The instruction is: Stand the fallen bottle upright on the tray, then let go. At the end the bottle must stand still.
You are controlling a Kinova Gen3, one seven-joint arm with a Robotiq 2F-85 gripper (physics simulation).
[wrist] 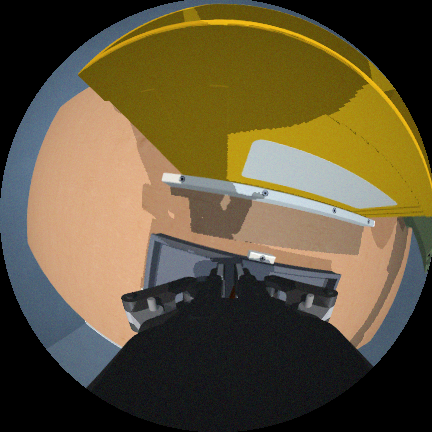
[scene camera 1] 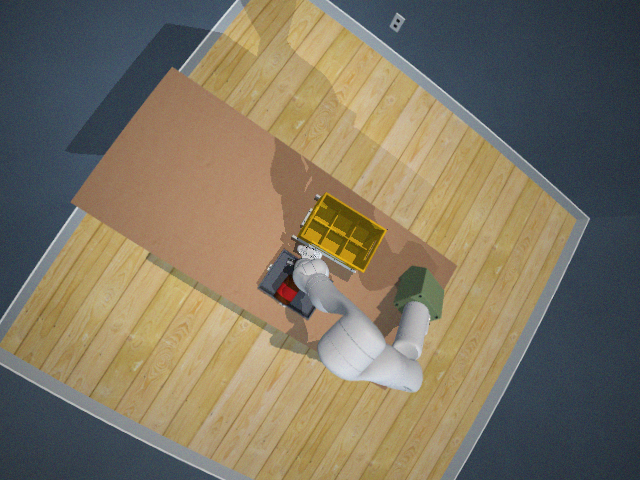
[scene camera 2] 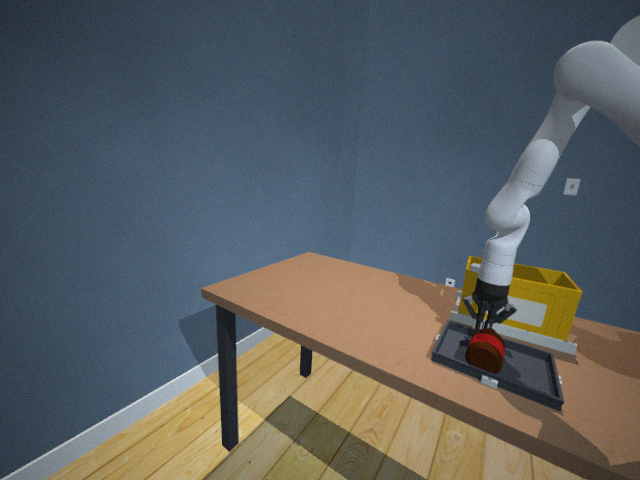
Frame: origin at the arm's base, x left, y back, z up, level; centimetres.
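Seen in the pictures: gripper, fingertip midpoint: [wrist: 229, 272]; arm's base at its link origin: [scene camera 1: 416, 310].
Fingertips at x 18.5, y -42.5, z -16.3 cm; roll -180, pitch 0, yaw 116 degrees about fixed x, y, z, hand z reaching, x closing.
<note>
Pixels of each thing's middle, then the offset from my fingertips to it. Level surfaces: height alone.
- bottle at the middle of its body: [scene camera 2: 487, 345] [scene camera 1: 292, 284] dx +8.2, dy +3.2, dz +1.5 cm
- dark grey tray at the middle of its body: [wrist: 236, 324] [scene camera 2: 492, 356] [scene camera 1: 296, 284] dx +7.1, dy +4.7, dz -1.4 cm
- yellow divided box at the middle of its body: [wrist: 324, 103] [scene camera 2: 510, 296] [scene camera 1: 339, 233] dx -19.7, dy +1.6, dz +6.1 cm
- pale rail at the middle of its body: [wrist: 298, 203] [scene camera 2: 507, 330] [scene camera 1: 324, 254] dx -10.1, dy +4.2, dz -1.1 cm
- brown table's at its surface level: dz -2.6 cm
The bottle [scene camera 1: 285, 292] [scene camera 2: 484, 352] is brown with a red band. It lies on its side in the dark grey tray [scene camera 1: 279, 269] [scene camera 2: 532, 364] [wrist: 171, 260]. Its round base faces scene camera 2, near the tray's front rim. Its neck points back toward the yellow box and is mostly hidden. My gripper [scene camera 2: 483, 326] [wrist: 229, 272] points down, low over the tray behind the bottle's body. Its fingers are almost together, with a narrow gap. In the wrist view a thin brown sliver of the bottle [wrist: 233, 293] shows at this gap; no neck is plainly seen held. The arm hides the fingertips in scene camera 1.
A yellow divided box [scene camera 1: 372, 228] [scene camera 2: 558, 315] [wrist: 200, 110] stands close behind the tray, with a pale rail [scene camera 2: 547, 343] [wrist: 300, 201] along its foot. The green arm base [scene camera 1: 419, 294] is to the right. The brown table's [scene camera 1: 196, 170] [scene camera 2: 330, 310] front edge runs near the tray.
</note>
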